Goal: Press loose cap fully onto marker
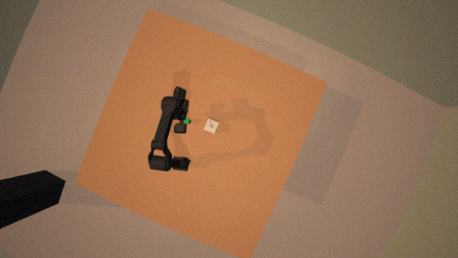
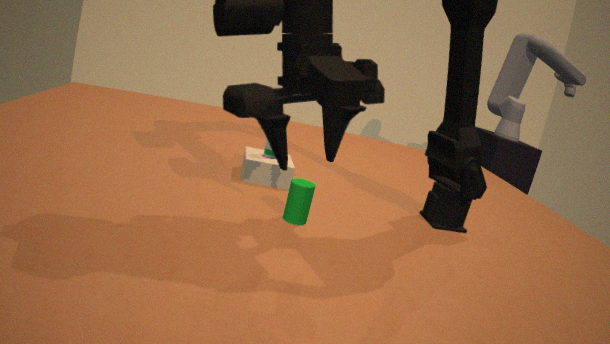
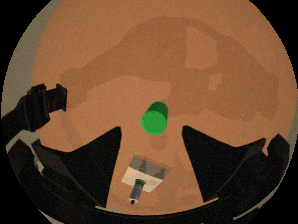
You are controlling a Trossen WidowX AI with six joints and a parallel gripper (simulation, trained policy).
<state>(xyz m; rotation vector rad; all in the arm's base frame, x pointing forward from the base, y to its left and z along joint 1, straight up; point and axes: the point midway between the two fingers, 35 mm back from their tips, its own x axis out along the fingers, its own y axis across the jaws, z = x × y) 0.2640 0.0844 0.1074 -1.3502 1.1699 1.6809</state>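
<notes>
The green cap lies 5 cm below my gripper tip. From my gripper tip the other things lie so: holder block 15 cm to the right, 6 cm below, 3 cm ahead.
</notes>
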